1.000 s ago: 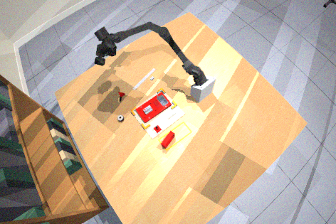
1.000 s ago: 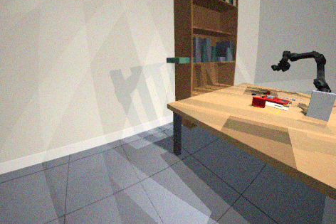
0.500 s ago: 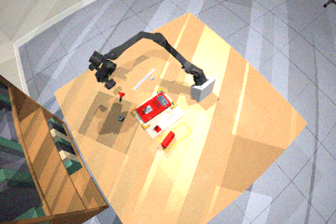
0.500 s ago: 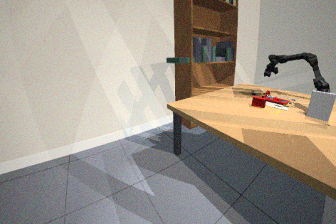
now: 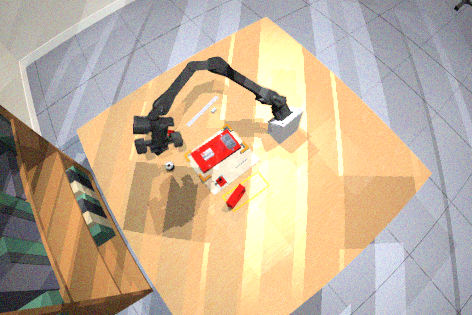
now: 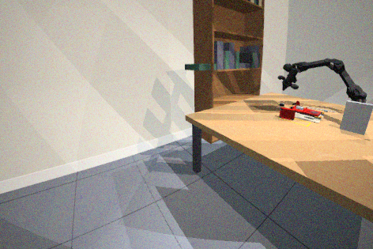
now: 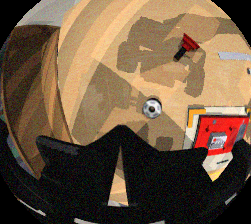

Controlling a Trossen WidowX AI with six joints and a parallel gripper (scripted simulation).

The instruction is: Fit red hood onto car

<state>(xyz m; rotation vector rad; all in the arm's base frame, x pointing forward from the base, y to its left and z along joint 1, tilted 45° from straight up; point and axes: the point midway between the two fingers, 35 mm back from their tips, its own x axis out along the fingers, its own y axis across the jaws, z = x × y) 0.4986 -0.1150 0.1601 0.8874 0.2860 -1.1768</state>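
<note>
Right now my gripper tip is 31 cm to the right of the red hood, 15 cm past it and 10 cm above it. Also, from my gripper tip: grey engine block (18 cm behind, 11 cm below, 9 cm to the left); then grey bar (30 cm behind, 13 cm below, 12 cm to the right).
</note>
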